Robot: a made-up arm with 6 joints.
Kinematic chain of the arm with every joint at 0, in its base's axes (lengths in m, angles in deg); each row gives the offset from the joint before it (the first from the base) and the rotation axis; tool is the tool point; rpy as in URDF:
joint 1: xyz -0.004 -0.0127 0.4 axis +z
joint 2: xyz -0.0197 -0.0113 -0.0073 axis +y
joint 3: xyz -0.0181 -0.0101 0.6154 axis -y
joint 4: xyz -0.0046 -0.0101 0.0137 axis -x
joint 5: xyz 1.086 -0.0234 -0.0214 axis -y
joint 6: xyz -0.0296 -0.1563 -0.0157 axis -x
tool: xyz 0.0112 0.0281 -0.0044 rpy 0 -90 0
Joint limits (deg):
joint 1: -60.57..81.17
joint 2: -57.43..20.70
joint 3: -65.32..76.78
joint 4: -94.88..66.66
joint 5: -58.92..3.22
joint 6: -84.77..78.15
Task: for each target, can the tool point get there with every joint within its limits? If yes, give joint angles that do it. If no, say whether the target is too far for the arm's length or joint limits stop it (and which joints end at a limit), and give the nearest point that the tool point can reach.
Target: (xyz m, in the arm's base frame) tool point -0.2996 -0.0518 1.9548
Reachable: yes | joints -29.66 -33.06 51.73 -12.94 -16.94 -43.35
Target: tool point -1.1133 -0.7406 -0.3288
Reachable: no: joint limits stop it (at a limit: joint 1, joint 2, joint 3, joint 5, joint 6) | nearest point -0.0773 -0.3297 -0.0892 | short by 1.140 m
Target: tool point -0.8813 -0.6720 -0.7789
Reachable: no: joint limits stop it (at a limit: joint 1, joint 2, joint 3, joint 5, joint 6) | nearest point -0.0781 -0.3276 -0.0894 | short by 1.113 m
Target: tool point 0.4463 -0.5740 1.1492
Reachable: yes | joints -40.34 -29.11 -11.47 -39.45 -26.40 -25.17
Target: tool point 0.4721 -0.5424 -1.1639
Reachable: no: joint limits stop it (at a limit: joint 2, joint 4, joint 5, joint 6) | nearest point 0.2954 -0.3458 -0.0907 | short by 1.105 m
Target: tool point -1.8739 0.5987 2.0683
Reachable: no: too far | nearest point -1.2564 0.3968 1.5094 | short by 0.857 m
